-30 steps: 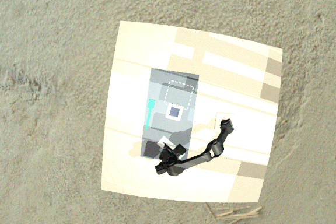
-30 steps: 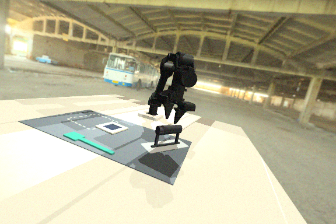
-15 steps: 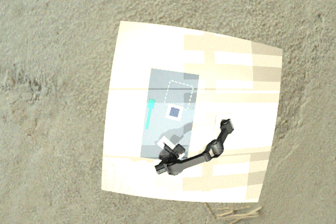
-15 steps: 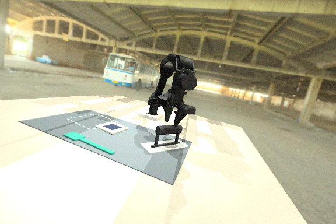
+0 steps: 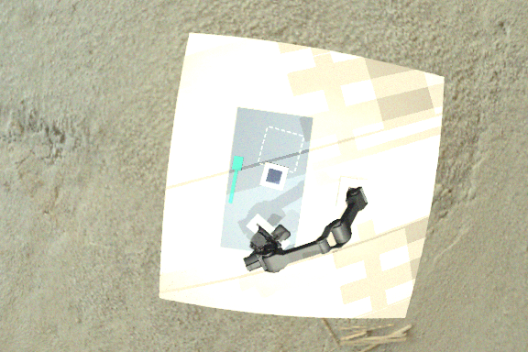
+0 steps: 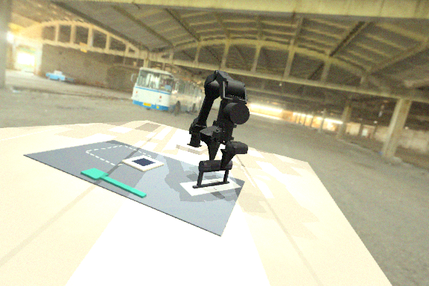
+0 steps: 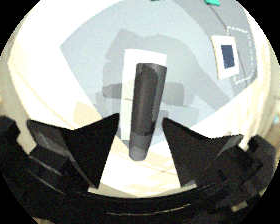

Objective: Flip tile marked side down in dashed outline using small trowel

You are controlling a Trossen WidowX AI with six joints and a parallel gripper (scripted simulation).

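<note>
Now: gripper tip 50 mm short of the grey mat, 230 mm to the left of it and 90 mm above it. Round my gripper tip: cream tile 30 mm ahead, 270 mm to the right, 60 mm below; green trowel 190 mm ahead, 240 mm to the right, 70 mm below.
</note>
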